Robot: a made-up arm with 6 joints. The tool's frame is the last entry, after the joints.
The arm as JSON. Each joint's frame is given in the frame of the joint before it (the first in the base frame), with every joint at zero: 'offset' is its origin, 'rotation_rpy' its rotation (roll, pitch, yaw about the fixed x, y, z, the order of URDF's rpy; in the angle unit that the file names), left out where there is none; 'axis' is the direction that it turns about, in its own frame. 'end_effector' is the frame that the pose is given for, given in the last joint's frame.
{
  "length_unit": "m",
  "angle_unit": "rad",
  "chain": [
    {
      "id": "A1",
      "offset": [
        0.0,
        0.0,
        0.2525
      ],
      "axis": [
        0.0,
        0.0,
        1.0
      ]
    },
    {
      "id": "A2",
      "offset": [
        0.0,
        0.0,
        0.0
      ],
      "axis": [
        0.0,
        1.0,
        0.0
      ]
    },
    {
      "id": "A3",
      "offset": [
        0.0,
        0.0,
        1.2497
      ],
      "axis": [
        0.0,
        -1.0,
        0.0
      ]
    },
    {
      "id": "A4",
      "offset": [
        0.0,
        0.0,
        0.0
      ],
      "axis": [
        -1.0,
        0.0,
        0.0
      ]
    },
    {
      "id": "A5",
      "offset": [
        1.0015,
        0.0,
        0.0
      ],
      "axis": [
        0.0,
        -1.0,
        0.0
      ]
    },
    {
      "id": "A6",
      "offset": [
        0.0,
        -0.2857,
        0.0
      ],
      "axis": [
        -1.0,
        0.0,
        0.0
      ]
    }
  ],
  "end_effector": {
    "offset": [
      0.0,
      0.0,
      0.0
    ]
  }
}
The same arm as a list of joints. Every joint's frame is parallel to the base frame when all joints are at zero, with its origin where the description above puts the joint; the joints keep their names.
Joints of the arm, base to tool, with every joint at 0 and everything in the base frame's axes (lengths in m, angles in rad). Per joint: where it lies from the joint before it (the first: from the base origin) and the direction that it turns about. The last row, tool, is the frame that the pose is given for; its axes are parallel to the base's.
A1: axis +z offset 0.0000 0.0000 0.2525
A2: axis +y offset 0.0000 0.0000 0.0000
A3: axis -y offset 0.0000 0.0000 1.2497
A4: axis -x offset 0.0000 0.0000 0.0000
A5: axis -y offset 1.0015 0.0000 0.0000
A6: axis -x offset 0.0000 -0.2857 0.0000
tool: offset 0.0000 0.0000 0.0000

